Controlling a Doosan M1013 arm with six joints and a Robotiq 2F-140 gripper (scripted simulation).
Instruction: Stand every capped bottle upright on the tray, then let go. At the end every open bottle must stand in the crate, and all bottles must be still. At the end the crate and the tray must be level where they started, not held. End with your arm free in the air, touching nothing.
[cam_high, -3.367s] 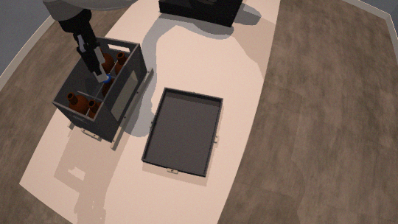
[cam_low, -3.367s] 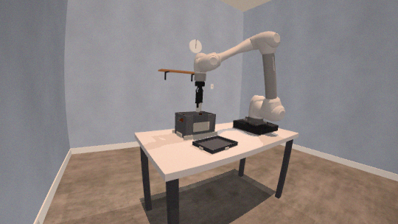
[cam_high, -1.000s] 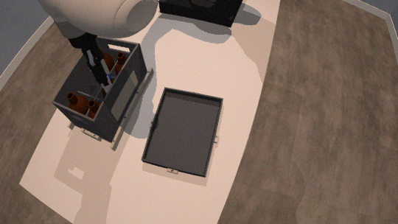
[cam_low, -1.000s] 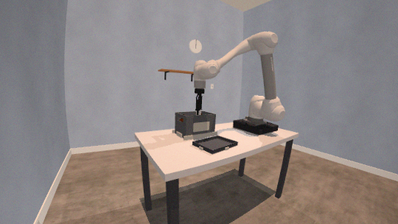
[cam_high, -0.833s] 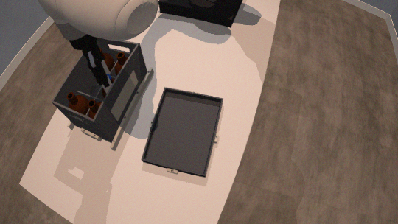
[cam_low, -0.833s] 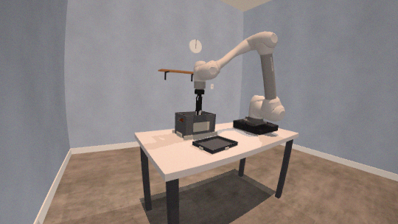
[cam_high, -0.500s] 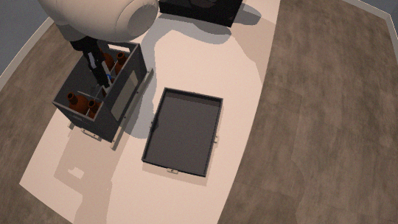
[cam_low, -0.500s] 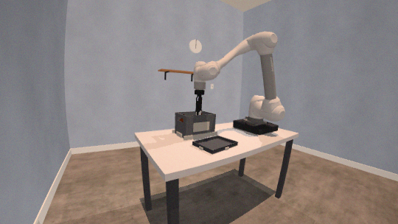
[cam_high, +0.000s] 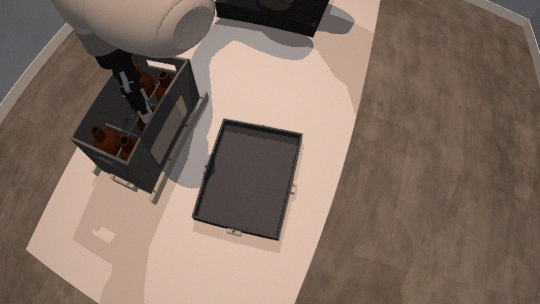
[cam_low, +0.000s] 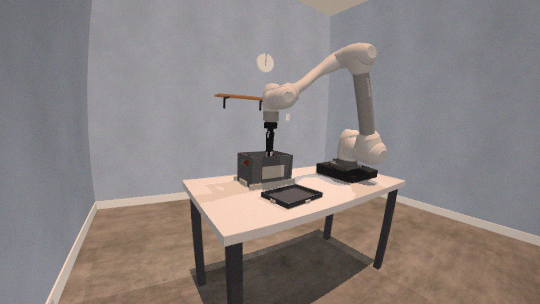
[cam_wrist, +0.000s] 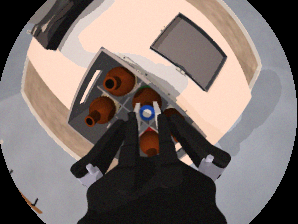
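Now: the bottle 7 cm below my hand. Round my hand: dark tray: 1 cm ahead, 24 cm to the left, 15 cm below; dark grey crate: 4 cm to the right, 8 cm below.
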